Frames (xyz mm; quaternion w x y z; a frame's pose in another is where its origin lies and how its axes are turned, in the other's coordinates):
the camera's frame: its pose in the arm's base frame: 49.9 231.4 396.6 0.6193 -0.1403 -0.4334 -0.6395
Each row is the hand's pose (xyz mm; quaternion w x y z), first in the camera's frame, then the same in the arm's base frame.
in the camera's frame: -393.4 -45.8 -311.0 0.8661 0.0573 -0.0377 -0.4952
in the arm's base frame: 195.3 262.2 -84.5 0.2114 0.1045 -0.5048 -0.8304
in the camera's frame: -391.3 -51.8 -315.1 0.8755 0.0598 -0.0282 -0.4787
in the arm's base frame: 190.9 256.9 -87.7 0.2322 0.1036 -0.5023 -0.8265
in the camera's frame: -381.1 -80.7 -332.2 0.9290 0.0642 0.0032 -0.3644
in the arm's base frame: 168.7 233.5 -101.4 0.3527 0.0694 -0.4928 -0.7924
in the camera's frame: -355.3 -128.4 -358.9 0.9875 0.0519 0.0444 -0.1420
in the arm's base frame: 129.6 190.0 -116.7 0.5473 -0.0165 -0.4536 -0.7032
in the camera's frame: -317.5 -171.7 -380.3 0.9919 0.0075 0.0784 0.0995
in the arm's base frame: 90.4 142.9 -118.6 0.7130 -0.1275 -0.3722 -0.5805
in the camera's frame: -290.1 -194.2 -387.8 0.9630 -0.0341 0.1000 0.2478
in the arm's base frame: 67.2 115.8 -111.9 0.7934 -0.1997 -0.2989 -0.4912
